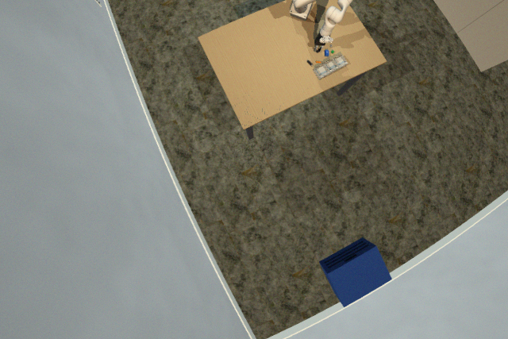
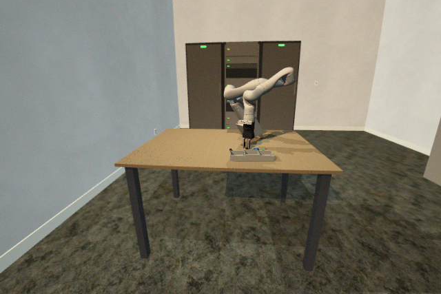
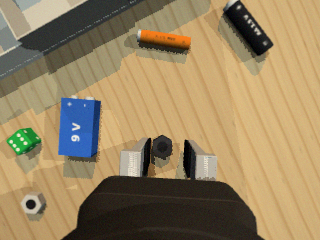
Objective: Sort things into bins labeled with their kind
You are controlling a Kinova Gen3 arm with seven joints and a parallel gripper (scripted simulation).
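Now: hand 10 mm short of the black part and 20 mm above it. The rest, counted from my hand: blue 9V battery: 70 mm ahead, 40 mm to the left, 20 mm below; then orange battery: 80 mm ahead, 50 mm to the right, 20 mm below; then green die: 70 mm ahead, 90 mm to the left, 20 mm below.
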